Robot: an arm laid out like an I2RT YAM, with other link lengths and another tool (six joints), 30 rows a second.
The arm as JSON. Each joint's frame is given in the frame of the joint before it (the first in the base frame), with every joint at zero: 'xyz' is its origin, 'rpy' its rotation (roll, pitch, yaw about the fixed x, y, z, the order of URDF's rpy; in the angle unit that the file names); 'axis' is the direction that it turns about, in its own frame. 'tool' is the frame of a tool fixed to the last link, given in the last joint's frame.
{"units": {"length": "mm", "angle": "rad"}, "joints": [
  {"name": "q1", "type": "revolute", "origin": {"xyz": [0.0, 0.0, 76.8], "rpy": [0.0, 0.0, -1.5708]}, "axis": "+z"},
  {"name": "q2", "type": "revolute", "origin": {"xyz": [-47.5, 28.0, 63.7], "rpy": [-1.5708, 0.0, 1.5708]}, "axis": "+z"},
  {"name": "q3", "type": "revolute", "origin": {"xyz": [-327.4, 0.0, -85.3], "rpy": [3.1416, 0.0, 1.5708]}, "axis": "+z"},
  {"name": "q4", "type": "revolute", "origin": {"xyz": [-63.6, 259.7, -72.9], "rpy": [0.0, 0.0, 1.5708]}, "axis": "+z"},
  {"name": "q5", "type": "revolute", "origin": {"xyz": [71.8, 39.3, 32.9], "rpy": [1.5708, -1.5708, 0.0]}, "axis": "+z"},
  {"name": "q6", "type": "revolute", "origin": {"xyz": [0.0, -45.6, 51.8], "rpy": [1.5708, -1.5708, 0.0]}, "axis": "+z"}
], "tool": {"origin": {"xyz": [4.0, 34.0, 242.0], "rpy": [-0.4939, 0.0, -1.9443]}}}
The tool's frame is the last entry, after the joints.
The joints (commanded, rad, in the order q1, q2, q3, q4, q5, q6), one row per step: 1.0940, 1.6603, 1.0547, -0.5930, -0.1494, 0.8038; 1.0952, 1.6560, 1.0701, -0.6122, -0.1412, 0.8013; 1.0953, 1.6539, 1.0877, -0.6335, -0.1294, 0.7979; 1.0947, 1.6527, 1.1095, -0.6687, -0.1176, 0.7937; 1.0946, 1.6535, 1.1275, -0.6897, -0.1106, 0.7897; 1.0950, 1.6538, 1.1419, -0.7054, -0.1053, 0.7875; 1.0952, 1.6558, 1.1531, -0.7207, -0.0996, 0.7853; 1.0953, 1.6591, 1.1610, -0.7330, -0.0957, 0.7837; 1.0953, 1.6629, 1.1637, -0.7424, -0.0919, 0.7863; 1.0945, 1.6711, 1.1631, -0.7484, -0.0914, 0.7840; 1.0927, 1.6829, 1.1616, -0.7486, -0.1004, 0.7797; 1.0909, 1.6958, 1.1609, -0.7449, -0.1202, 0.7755; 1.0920, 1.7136, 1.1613, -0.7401, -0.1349, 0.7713
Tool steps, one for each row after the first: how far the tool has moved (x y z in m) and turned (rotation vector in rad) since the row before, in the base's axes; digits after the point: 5 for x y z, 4 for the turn. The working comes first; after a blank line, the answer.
Tool pose at each row, in the base's axes (x y z in m, rotation vector in rad; the steps are taken from these numbers as rounded here): 0.14037, 0.42685, 0.04625, 2.7810, -1.1899, -0.5186; 0.14219, 0.42664, 0.05085, 2.7833, -1.1905, -0.5056; 0.14536, 0.42581, 0.05492, 2.7833, -1.1935, -0.4870; 0.14743, 0.42216, 0.05844, 2.7727, -1.1945, -0.4677; 0.14933, 0.42162, 0.06190, 2.7709, -1.1933, -0.4554; 0.15076, 0.42160, 0.06501, 2.7704, -1.1929, -0.4466; 0.15176, 0.42032, 0.06621, 2.7654, -1.1922, -0.4372; 0.15216, 0.41884, 0.06611, 2.7584, -1.1909, -0.4306; 0.15216, 0.41637, 0.06423, 2.7462, -1.1944, -0.4266; 0.15122, 0.41359, 0.05987, 2.7324, -1.1898, -0.4242; 0.14874, 0.41282, 0.05491, 2.7211, -1.1789, -0.4341; 0.14415, 0.41463, 0.05091, 2.7139, -1.1626, -0.4592; 0.13983, 0.41653, 0.04521, 2.7047, -1.1450, -0.4767

0.00182, -0.00021, 0.00460, -0.0032, -0.0080, 0.0005; 0.00317, -0.00083, 0.00407, -0.0067, -0.0104, -0.0010; 0.00207, -0.00365, 0.00352, -0.0161, -0.0057, -0.0009; 0.00190, -0.00054, 0.00346, -0.0066, -0.0056, 0.0012; 0.00143, -0.00002, 0.00311, -0.0039, -0.0044, 0.0006; 0.00100, -0.00128, 0.00120, -0.0079, -0.0028, 0.0003; 0.00040, -0.00148, -0.00010, -0.0087, -0.0003, 0.0003; 0.00000, -0.00247, -0.00188, -0.0108, 0.0025, -0.0037; -0.00094, -0.00278, -0.00436, -0.0135, 0.0056, 0.0012; -0.00248, -0.00077, -0.00496, -0.0083, 0.0125, 0.0049; -0.00459, 0.00181, -0.00400, -0.0001, 0.0201, 0.0080; -0.00432, 0.00190, -0.00570, -0.0048, 0.0171, 0.0092
